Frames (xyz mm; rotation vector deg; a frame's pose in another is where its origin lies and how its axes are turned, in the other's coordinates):
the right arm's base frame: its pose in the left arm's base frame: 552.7 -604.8 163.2 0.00 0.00 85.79
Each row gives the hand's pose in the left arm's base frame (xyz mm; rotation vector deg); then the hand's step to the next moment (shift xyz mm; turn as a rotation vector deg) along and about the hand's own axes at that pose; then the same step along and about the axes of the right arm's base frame.
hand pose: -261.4 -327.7 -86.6 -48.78 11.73 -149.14
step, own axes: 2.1 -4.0 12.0 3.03 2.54 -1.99
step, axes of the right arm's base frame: 2.9 -4.1 11.8 -3.71 2.34 -0.62
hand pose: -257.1 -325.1 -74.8 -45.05 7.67 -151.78
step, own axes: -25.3 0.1 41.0 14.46 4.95 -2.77
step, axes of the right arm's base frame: 13.1 -41.0 21.6 -10.87 10.33 4.06
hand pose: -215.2 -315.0 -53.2 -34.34 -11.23 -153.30
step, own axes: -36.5 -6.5 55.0 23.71 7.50 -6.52
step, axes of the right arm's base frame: 33.9 -46.4 33.2 -17.76 17.95 4.84
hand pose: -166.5 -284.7 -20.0 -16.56 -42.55 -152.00
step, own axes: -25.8 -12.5 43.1 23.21 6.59 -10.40
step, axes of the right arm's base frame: 42.0 -19.6 23.0 -18.98 18.14 1.02
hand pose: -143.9 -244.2 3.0 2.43 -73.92 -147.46
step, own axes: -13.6 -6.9 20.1 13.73 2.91 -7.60
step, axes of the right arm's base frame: 23.6 -7.0 5.5 -11.80 10.70 -1.05
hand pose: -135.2 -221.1 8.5 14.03 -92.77 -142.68
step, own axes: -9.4 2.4 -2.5 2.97 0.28 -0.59
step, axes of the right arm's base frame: -0.4 -9.9 1.7 -1.50 2.64 -0.13
